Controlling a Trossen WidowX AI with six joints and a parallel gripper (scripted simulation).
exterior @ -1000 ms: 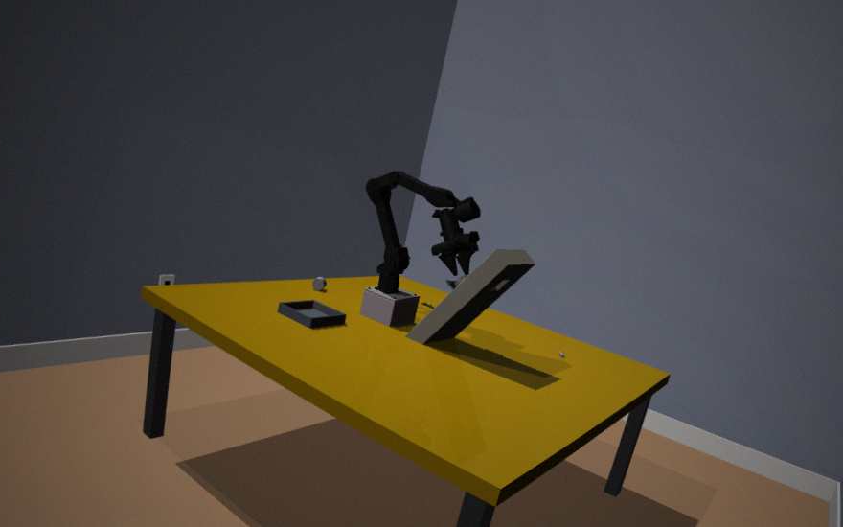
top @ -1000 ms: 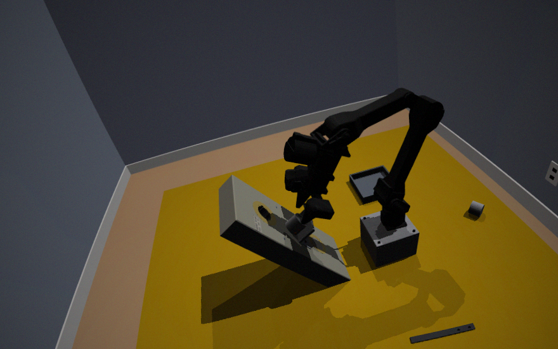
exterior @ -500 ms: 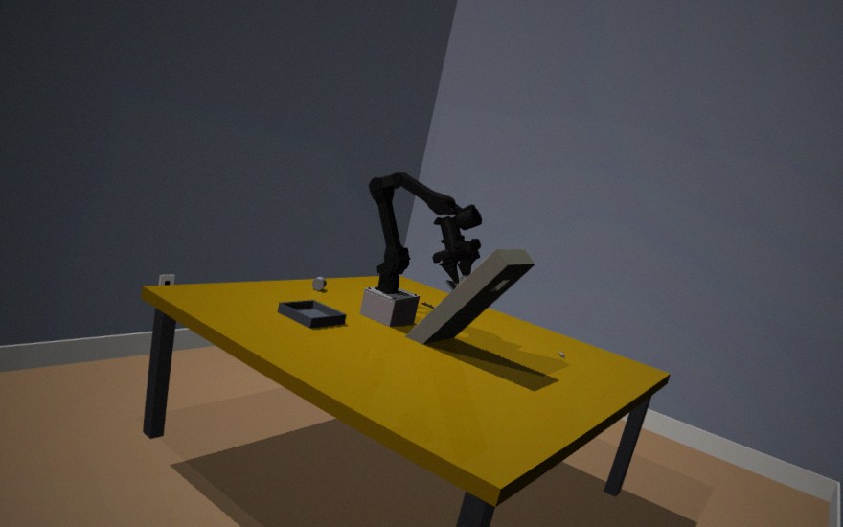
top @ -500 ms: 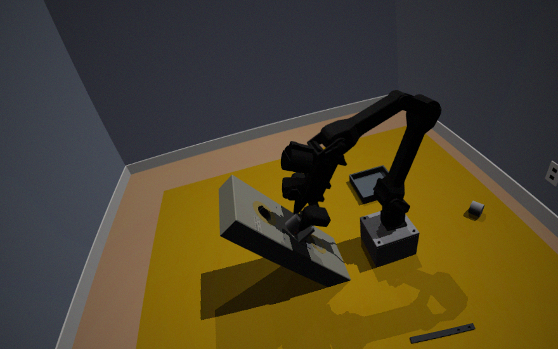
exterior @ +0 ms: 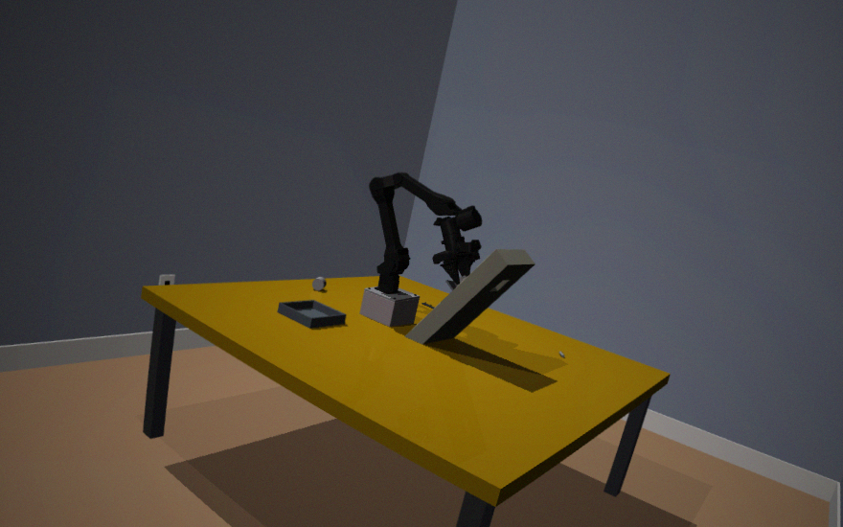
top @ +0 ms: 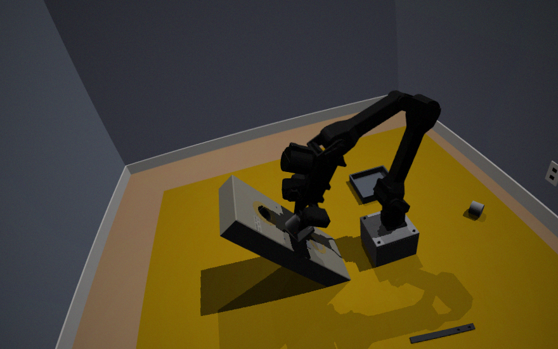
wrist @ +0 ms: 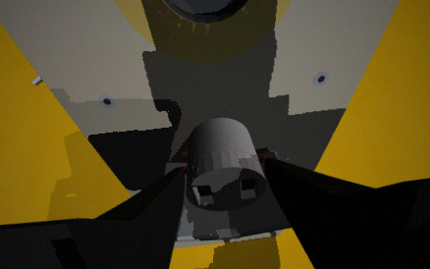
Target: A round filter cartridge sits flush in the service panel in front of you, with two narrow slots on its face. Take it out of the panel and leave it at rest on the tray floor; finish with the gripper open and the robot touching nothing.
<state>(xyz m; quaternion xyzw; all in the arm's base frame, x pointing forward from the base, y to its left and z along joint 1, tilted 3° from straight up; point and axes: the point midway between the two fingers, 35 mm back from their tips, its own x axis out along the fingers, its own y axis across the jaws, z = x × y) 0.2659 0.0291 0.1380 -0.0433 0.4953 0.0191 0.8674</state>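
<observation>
Now: the beige service panel 4 cm ahead of my gripper tip and 2 cm below it. Round my gripper tip: dark tray 32 cm behind, 31 cm to the right, 19 cm below; then round grey filter cartridge right at my gripper tip.
</observation>
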